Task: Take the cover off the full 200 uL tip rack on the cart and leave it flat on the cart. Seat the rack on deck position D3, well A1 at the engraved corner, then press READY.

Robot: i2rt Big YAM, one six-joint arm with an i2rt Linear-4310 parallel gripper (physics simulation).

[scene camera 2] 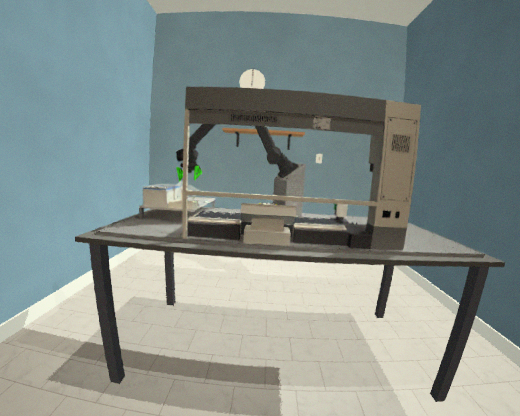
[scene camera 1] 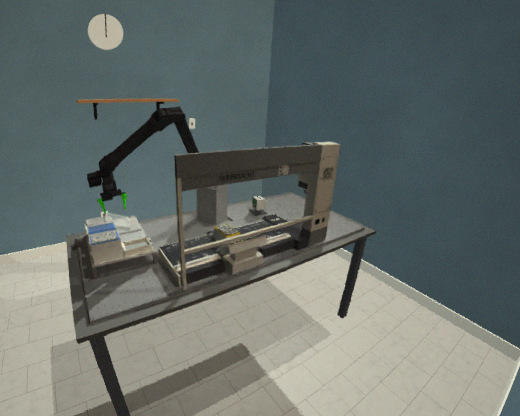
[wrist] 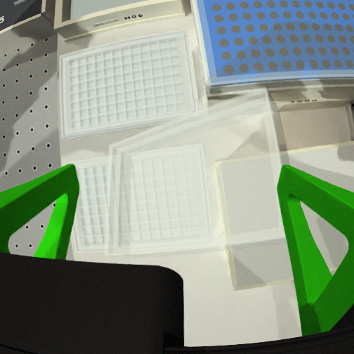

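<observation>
My gripper is open and empty above the cart. A clear cover lies askew between and below the fingertips in the wrist view, overlapping a gridded white plate and a shallow grey-floored tray; it looks tilted. A blue-topped tip rack with rows of grey dots stands at the upper right of the wrist view. In scene camera 1, a rack with pale tip rings stands at the cart's front. The rack labels are unreadable. Position D3 cannot be made out.
Another gridded plate and a grey-floored trough are on the cart. The deck machine's frame stands beside the cart, its front post nearby. A yellow-topped item sits on the deck. A small white-and-green box stands behind.
</observation>
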